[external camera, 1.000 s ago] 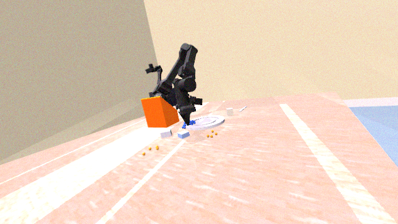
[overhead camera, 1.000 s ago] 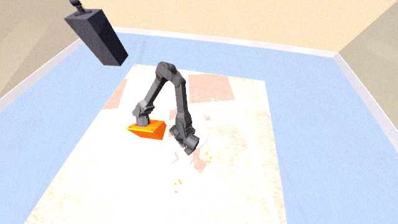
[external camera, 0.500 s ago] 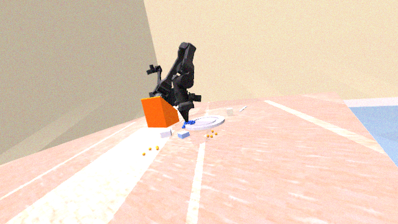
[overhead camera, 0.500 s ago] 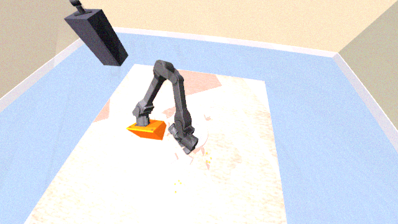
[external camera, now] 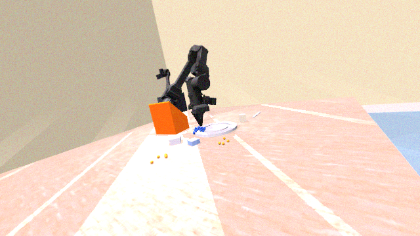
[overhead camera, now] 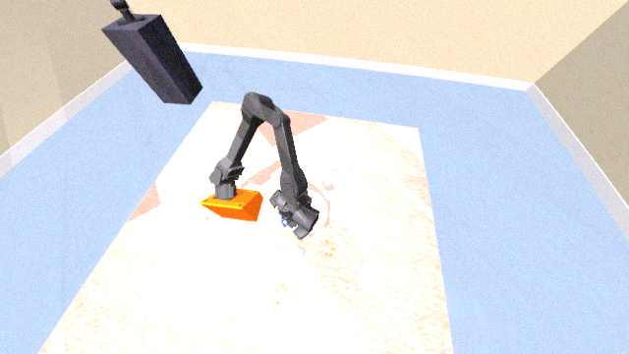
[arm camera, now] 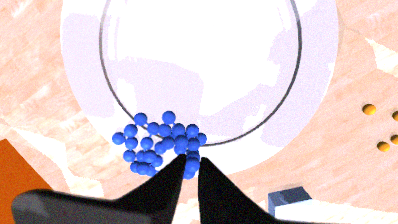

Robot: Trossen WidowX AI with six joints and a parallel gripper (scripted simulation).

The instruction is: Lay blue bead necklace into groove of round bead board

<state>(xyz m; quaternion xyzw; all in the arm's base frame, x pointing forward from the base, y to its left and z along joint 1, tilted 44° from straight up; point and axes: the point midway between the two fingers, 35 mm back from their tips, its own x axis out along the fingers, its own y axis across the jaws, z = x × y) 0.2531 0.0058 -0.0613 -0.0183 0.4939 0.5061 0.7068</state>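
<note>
Now: gripper tip 4 cm short of the round white bead board, 5 cm to the right of it and 3 cm above it. Also, from my gripper tip: white block (6 cm behind, 12 cm to the right, 3 cm below); light blue cube (4 cm ahead, 12 cm to the right, 3 cm below); beige cube (13 cm ahead, 19 cm to the left, 2 cm below).
</note>
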